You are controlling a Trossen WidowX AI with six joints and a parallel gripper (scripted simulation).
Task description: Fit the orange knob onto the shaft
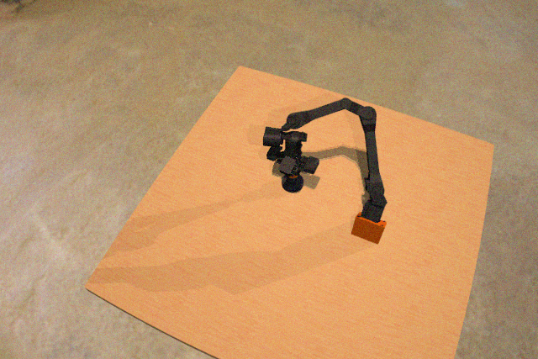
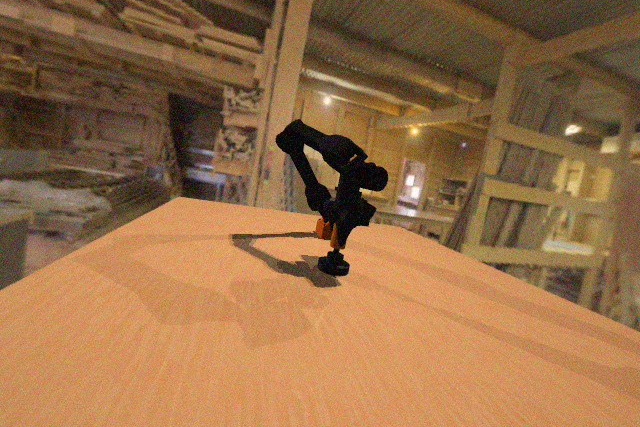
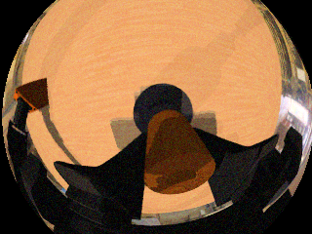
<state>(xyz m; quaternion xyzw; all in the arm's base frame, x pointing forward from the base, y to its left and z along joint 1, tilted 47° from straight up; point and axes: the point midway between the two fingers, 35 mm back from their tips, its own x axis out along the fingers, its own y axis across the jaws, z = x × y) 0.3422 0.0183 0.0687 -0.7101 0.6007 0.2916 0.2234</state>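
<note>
Right now my gripper tip is 2 cm below the orange knob. The rest, counted from my gripper tip: dark round pedestal: 4 cm below.
</note>
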